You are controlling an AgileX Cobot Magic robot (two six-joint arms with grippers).
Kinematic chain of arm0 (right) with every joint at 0, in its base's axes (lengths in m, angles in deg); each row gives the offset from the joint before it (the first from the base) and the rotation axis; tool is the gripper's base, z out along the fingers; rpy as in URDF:
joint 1: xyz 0 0 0.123 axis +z
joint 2: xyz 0 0 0 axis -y
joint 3: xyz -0.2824 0 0.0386 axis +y
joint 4: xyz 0.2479 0 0.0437 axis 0.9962 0 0.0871
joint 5: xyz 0 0 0 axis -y
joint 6: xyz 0.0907 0 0.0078 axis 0.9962 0 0.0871
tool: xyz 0 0 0 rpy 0 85 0
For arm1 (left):
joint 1: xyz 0 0 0.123 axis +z
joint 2: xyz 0 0 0 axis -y
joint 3: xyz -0.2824 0 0.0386 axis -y
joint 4: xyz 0.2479 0 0.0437 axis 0.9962 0 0.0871
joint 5: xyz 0 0 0 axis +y
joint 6: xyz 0.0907 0 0.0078 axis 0.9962 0 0.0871
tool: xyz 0 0 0 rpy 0 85 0
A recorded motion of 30 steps. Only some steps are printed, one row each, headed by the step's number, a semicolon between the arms.
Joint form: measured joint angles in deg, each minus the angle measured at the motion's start. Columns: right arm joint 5, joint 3, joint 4, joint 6, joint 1, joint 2; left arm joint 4, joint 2, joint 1, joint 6, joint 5, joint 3.
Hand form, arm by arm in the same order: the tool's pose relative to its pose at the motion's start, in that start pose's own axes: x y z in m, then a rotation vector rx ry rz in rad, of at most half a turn. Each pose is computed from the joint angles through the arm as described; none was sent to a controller.
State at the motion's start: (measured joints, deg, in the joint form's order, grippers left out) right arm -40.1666 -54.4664 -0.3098 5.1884 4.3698 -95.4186; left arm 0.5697 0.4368 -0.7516 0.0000 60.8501 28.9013
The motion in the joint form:
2: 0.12 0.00 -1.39 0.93 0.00 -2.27; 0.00 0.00 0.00 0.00 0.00 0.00
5: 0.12 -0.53 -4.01 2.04 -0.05 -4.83; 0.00 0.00 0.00 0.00 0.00 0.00
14: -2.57 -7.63 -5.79 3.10 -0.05 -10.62; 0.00 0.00 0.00 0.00 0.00 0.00
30: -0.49 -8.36 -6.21 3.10 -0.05 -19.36; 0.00 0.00 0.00 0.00 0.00 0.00
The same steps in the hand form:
2: 0.0005 -0.0014 0.0122 0.0187 0.0358 -0.0028; 0.0000 0.0000 0.0000 0.0000 0.0000 0.0000
5: -0.0010 -0.0042 0.0244 0.0506 0.0679 -0.0190; 0.0000 0.0000 0.0000 0.0000 0.0000 0.0000
14: -0.0270 -0.0041 0.0367 0.0758 0.0887 -0.0228; 0.0000 0.0000 0.0000 0.0000 0.0000 0.0000
30: -0.0223 -0.0045 0.0862 0.0845 0.1917 -0.0349; 0.0000 0.0000 0.0000 0.0000 0.0000 0.0000

